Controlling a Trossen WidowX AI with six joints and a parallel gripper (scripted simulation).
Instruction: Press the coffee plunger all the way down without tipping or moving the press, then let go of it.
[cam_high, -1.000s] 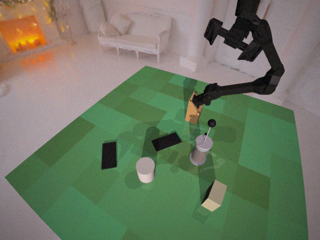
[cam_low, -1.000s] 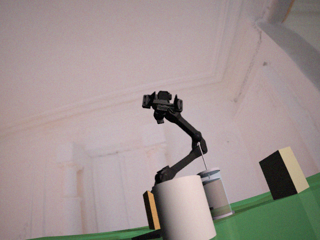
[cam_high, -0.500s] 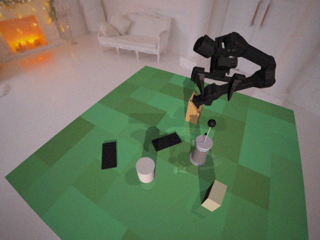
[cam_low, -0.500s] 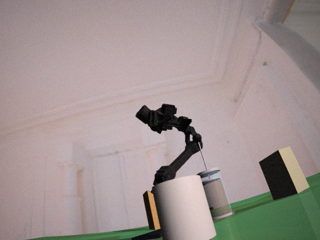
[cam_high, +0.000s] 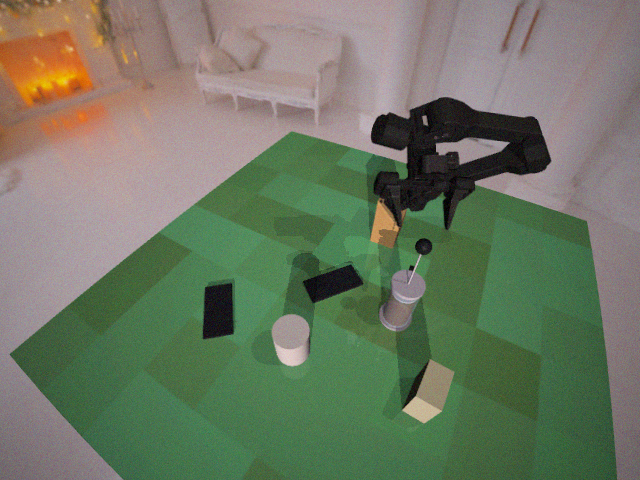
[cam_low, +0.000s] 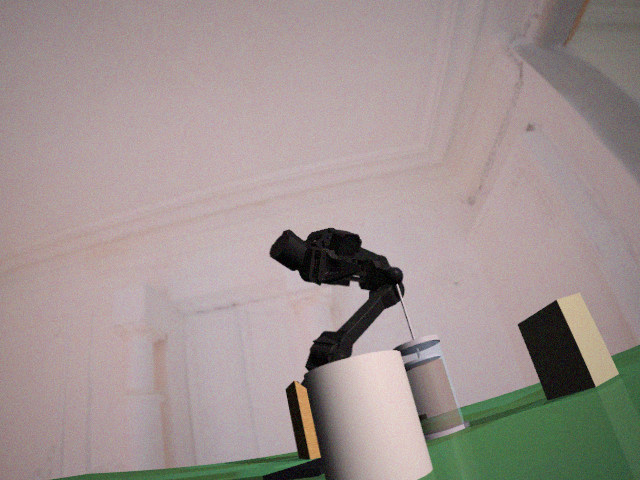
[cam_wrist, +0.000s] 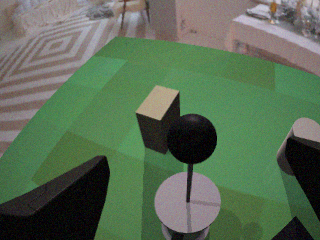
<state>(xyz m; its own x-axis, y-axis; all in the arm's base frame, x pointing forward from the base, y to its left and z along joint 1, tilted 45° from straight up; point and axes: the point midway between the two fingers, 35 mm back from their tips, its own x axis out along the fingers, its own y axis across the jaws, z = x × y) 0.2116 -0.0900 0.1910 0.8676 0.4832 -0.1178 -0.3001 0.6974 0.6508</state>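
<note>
Right now the coffee press is 1 cm ahead of my gripper tip, 1 cm to the left of it and 16 cm below it. Round my gripper tip: white cylinder (20 cm ahead, 20 cm to the right, 24 cm below).
</note>
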